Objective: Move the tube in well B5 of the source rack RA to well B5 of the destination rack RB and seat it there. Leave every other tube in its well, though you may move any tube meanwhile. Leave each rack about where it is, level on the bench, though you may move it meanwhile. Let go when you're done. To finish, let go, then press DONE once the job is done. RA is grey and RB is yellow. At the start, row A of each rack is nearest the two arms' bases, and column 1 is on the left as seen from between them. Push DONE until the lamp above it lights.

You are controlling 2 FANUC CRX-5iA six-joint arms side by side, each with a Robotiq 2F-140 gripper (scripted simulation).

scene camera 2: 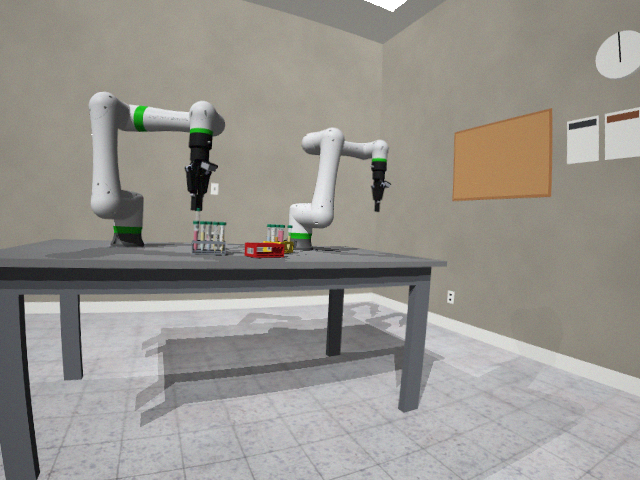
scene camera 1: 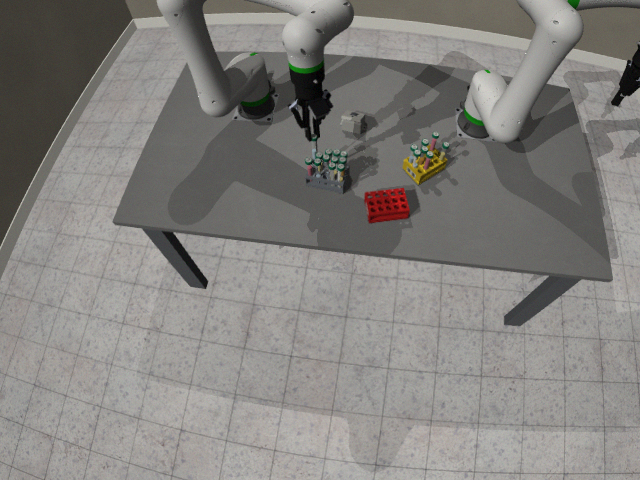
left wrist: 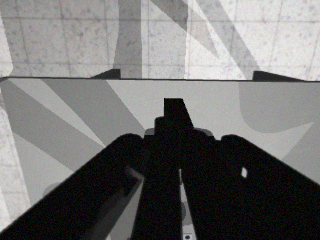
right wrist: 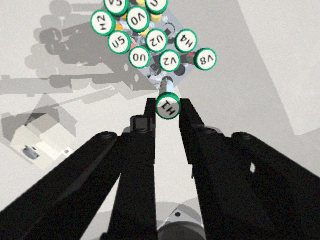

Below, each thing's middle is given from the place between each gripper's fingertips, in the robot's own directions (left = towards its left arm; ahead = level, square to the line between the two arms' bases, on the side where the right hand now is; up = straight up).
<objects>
Now: right hand [scene camera 2: 196, 210] 8 cm above the green-capped tube marked h1 [right wrist: 168, 106], 1 cm to the right of it and 1 cm short of it. The rest, counted from my right hand: small pale box [right wrist: 48, 129] 22 cm behind, 16 cm below, 12 cm to the left; then red rack [scene camera 1: 386, 211] 25 cm to the left, 18 cm below, 14 cm ahead.
My left gripper is now 840 mm to the left of the red rack, 420 mm short of it and 240 mm above it. From my left hand the other things lie so: small pale box (980 mm to the right, 220 mm below, 60 mm ahead); green-capped tube marked h1 (1090 mm to the right, 290 mm ahead, 150 mm below).
</objects>
